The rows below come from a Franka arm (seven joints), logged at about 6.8 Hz.
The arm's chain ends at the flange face. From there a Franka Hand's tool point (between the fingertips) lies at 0.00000 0.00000 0.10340 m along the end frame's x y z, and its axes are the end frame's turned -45 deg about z.
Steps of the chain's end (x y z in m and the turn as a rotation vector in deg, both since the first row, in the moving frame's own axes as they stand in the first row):
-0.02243 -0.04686 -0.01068 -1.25 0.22 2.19
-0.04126 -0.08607 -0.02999 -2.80 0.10 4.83
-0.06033 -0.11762 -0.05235 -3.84 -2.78 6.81
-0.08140 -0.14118 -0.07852 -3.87 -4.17 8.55
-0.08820 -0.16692 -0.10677 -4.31 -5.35 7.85
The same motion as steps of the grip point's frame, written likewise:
0.01592 -0.04715 -0.01071 -1.04 -0.73 2.19
0.02809 -0.08649 -0.03011 -2.05 -1.91 4.83
0.03201 -0.12498 -0.05270 -0.75 -4.68 6.81
0.03209 -0.15853 -0.07903 0.21 -5.69 8.55
0.04350 -0.18256 -0.10751 0.74 -6.83 7.85

